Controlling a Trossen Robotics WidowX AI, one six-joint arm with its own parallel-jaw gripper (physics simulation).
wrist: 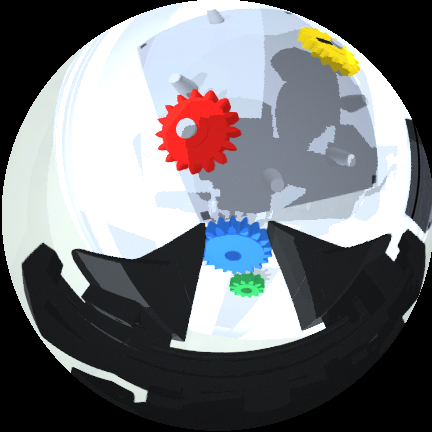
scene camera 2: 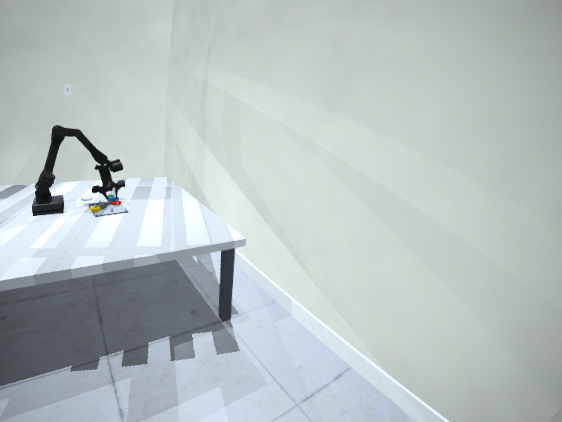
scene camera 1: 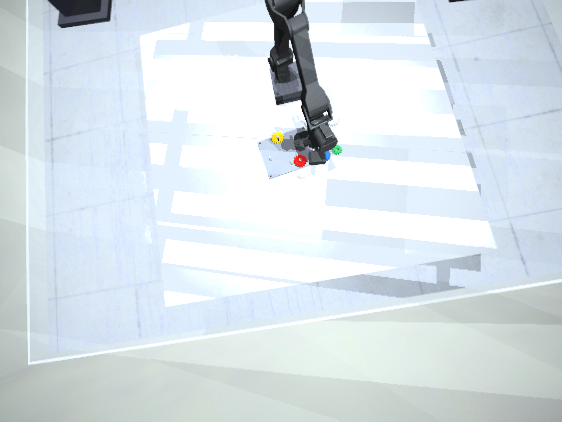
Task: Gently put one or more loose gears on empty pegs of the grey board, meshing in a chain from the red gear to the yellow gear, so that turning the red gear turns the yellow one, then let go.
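Frame: origin at the arm's base, x ahead, y up, z right, level; millimetres.
Where they show: gripper, fingertip midpoint: (wrist: pixel 236 227) (scene camera 2: pixel 112 199); arm's base, origin of the base link: (scene camera 2: pixel 44 201) (scene camera 1: pixel 282 75).
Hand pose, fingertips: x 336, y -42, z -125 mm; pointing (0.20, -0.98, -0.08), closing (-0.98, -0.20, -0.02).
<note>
Each offset is from my fingertips to the top centre of the thing. Level surfaces: height alone.
My gripper (scene camera 1: pixel 311 150) (scene camera 2: pixel 111 197) (wrist: pixel 236 227) points down, its fingers closed on opposite sides of the blue gear @[dx +3, dy +10, dz -25 mm] (scene camera 1: pixel 327 156) (scene camera 2: pixel 114 199) (wrist: pixel 231 246), just off the near corner of the grey board @[dx -26, dy +17, dz +122 mm] (scene camera 1: pixel 280 163) (scene camera 2: pixel 120 211) (wrist: pixel 230 50). The blue gear is roughly flat; its height above the table is unclear. The red gear @[dx +24, dy +11, dz +68 mm] (scene camera 1: pixel 300 161) (scene camera 2: pixel 116 203) (wrist: pixel 207 135) and the yellow gear @[dx -83, dy +12, dz +157 mm] (scene camera 1: pixel 277 138) (scene camera 2: pixel 95 209) (wrist: pixel 332 52) sit on board pegs. Several bare pegs show in the wrist view. The small green gear @[dx -14, dy +3, dz -85 mm] (scene camera 1: pixel 337 149) (scene camera 2: pixel 110 196) (wrist: pixel 247 284) lies off the board, beyond the blue one.
A pale object @[dx -155, dy +3, dz -73 mm] (scene camera 2: pixel 86 198) lies on the white table @[dy -14 mm] (scene camera 2: pixel 165 225) between the arm's base (scene camera 1: pixel 287 90) (scene camera 2: pixel 48 205) and the board. Bright stripes and dark shadows cross the table and board. The arm covers part of the board in the first scene view.
</note>
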